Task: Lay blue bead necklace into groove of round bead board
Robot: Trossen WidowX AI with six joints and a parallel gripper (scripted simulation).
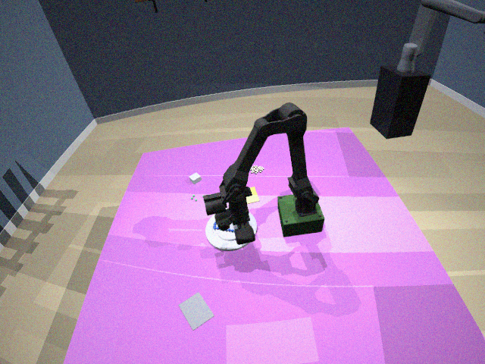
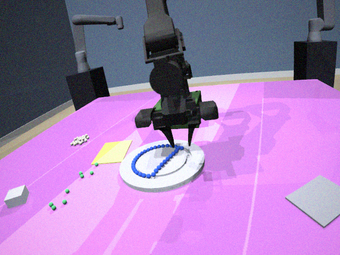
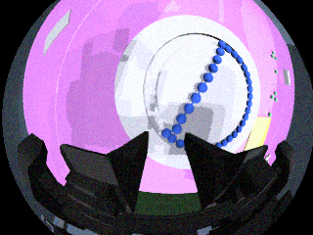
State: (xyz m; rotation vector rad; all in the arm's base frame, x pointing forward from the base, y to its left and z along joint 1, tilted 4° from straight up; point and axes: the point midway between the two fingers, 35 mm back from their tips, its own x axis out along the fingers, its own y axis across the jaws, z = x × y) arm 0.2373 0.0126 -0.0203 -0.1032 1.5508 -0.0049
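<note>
Now: the round white bead board 5 cm ahead of my gripper tip, 4 cm to the right of it and 1 cm below it. From my gripper tip the other things lie so: yellow sheet 20 cm to the right, 2 cm below, 2 cm behind; grey tile 26 cm to the left, 19 cm ahead, 2 cm below; cube 37 cm to the right, 19 cm ahead, 1 cm below.
</note>
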